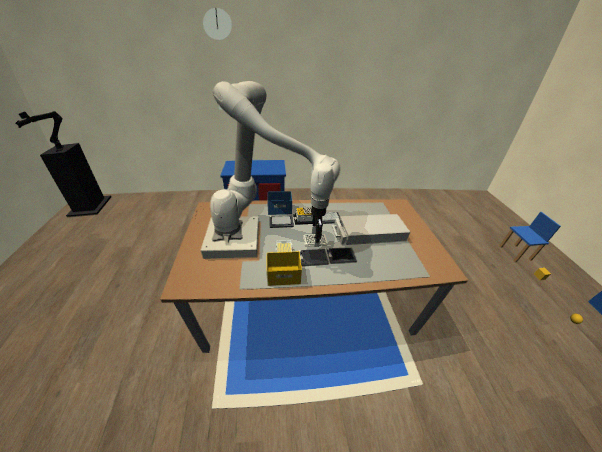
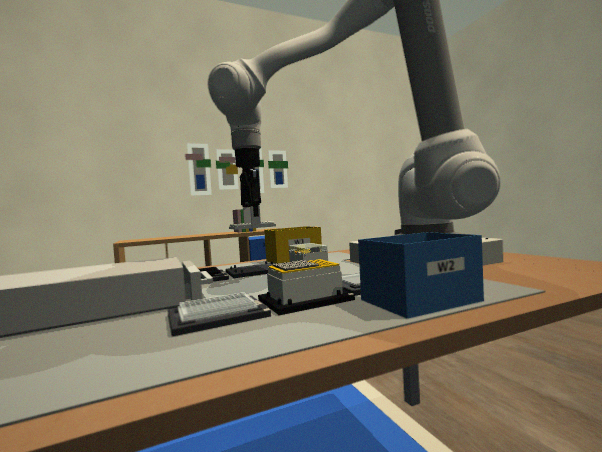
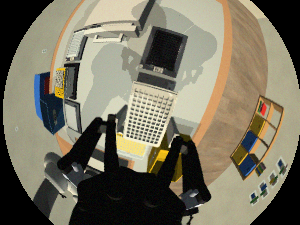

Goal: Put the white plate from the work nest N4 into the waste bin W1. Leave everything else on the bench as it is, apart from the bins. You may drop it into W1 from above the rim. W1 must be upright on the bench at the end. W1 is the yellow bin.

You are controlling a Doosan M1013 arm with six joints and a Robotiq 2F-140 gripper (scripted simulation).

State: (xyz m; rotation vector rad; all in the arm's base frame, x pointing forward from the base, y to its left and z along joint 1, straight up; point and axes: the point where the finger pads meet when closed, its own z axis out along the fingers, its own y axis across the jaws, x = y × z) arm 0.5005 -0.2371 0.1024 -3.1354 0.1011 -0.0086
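My hand is 19 cm past the yellow bin W1, 13 cm above it and 11 cm to the left of it. Also, from my hand: yellow-topped tip box: 38 cm to the left, 11 cm below, 2 cm ahead; long grey box: 39 cm ahead, 17 cm to the left, 13 cm below; blue bin W2: 53 cm to the left, 14 cm behind, 13 cm below.
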